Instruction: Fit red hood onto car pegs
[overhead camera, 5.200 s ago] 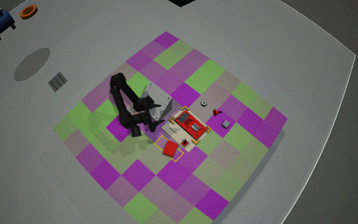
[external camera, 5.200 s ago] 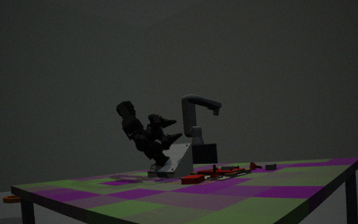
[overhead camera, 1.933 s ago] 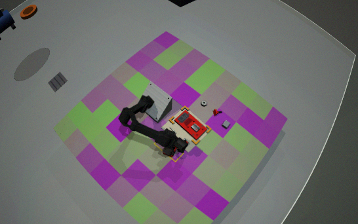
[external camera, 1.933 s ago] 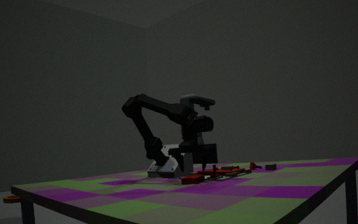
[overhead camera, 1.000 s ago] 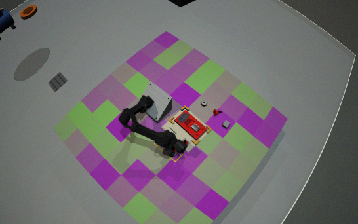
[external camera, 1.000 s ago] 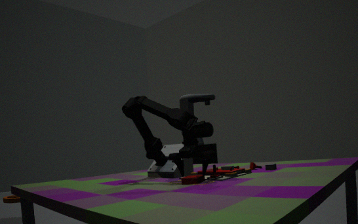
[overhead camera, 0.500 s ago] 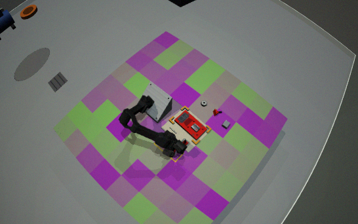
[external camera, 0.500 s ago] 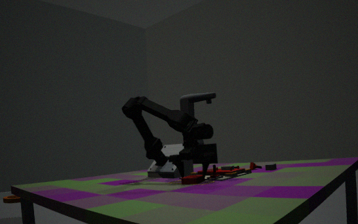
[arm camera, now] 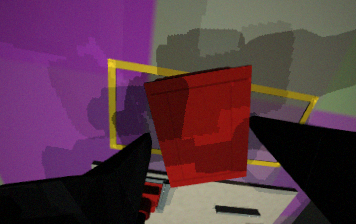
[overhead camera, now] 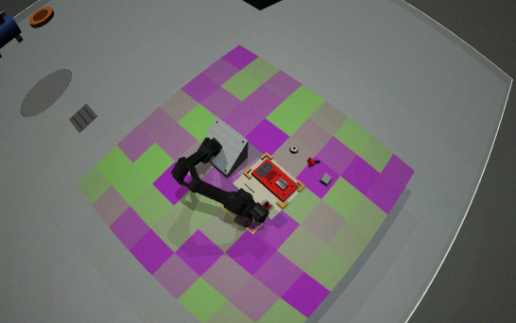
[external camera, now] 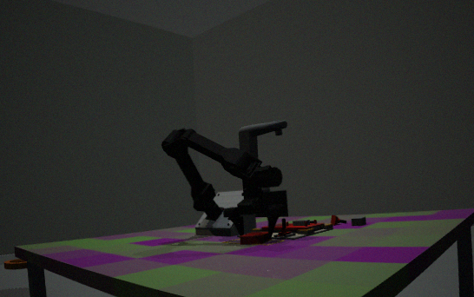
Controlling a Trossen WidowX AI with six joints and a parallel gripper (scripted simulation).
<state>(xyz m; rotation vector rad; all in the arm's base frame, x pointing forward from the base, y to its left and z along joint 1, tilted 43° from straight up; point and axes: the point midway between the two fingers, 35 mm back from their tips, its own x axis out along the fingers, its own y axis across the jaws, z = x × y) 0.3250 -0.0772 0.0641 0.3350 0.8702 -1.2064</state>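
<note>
My gripper tip is 10 mm below the red hood. From my gripper tip the other things lie so: grey engine block 10 mm ahead, 220 mm to the left, 10 mm above; then beige jig 30 mm behind, 190 mm to the left.
</note>
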